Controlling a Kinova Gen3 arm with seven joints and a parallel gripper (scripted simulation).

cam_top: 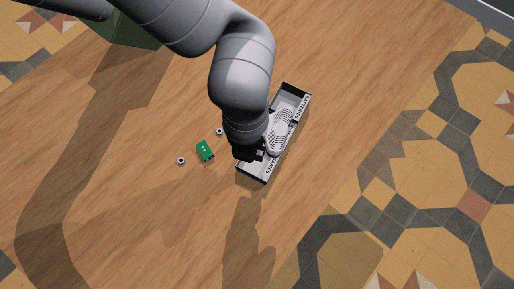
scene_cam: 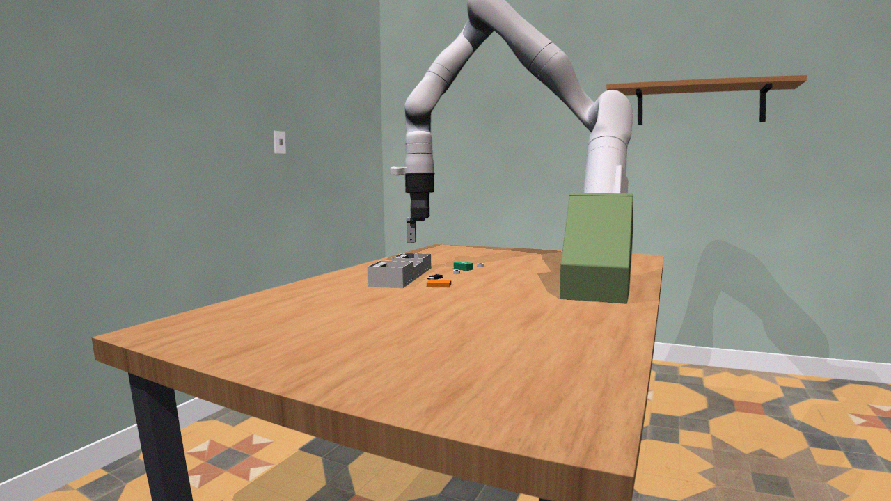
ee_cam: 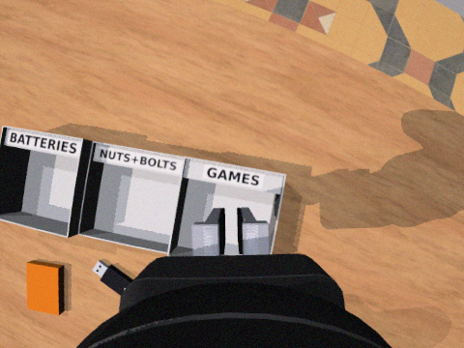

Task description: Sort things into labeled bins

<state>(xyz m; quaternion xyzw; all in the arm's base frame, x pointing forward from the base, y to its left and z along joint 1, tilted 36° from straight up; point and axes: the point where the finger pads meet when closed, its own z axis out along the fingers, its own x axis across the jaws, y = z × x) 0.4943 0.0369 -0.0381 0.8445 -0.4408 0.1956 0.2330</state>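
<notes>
Now: the bin row 80 mm to the left of my hand, 70 mm below it and 30 mm behind it. From my hand the other things lie so: black USB stick: 120 mm behind, 90 mm below, 70 mm to the left; flat orange box: 170 mm behind, 120 mm to the left, 90 mm below; green 9 v battery: 100 mm behind, 80 mm to the right, 80 mm below.
</notes>
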